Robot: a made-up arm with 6 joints.
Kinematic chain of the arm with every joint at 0, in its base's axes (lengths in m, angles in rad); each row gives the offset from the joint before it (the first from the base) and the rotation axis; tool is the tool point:
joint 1: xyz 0 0 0.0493 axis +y
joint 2: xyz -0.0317 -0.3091 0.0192 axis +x
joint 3: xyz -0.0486 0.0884 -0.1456 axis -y
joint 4: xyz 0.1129 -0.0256 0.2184 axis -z
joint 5: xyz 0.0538 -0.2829 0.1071 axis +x
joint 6: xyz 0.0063 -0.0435 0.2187 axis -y
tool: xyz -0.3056 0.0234 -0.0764
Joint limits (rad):
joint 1: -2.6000..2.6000
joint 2: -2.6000..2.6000
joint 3: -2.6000..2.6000
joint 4: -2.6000..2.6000
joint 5: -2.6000..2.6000
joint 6: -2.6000..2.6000
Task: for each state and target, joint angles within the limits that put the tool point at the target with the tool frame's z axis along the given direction. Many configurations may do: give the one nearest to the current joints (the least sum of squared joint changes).
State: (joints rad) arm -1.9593 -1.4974 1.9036 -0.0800 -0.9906 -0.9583
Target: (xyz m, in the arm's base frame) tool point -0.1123 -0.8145 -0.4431 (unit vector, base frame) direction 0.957 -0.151 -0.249
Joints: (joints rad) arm -1.7616 -2.1128 2.2241 -0.6936 -1.1594 -1.2210
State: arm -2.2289 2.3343 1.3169 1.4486 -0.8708 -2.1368
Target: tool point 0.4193 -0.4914 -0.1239 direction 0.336 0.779 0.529
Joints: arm -2.5775 2.4828 1.6234 1.5700 -1.5651 -1.5529
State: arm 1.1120 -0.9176 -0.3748 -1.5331 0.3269 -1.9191
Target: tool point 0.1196 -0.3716 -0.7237 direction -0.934 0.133 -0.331
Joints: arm 1.4696 -1.1026 -1.1608 -1.1522 -0.2555 -1.4781
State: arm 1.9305 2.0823 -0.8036 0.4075 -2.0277 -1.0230
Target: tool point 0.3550 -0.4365 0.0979 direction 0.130 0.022 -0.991
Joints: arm 1.4654 1.2409 -0.0468 0.4516 -1.4975 -1.0872
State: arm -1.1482 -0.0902 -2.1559 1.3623 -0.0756 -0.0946
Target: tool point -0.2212 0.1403 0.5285 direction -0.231 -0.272 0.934
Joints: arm -2.0151 0.4381 -2.0046 1.8118 0.2811 -0.4120
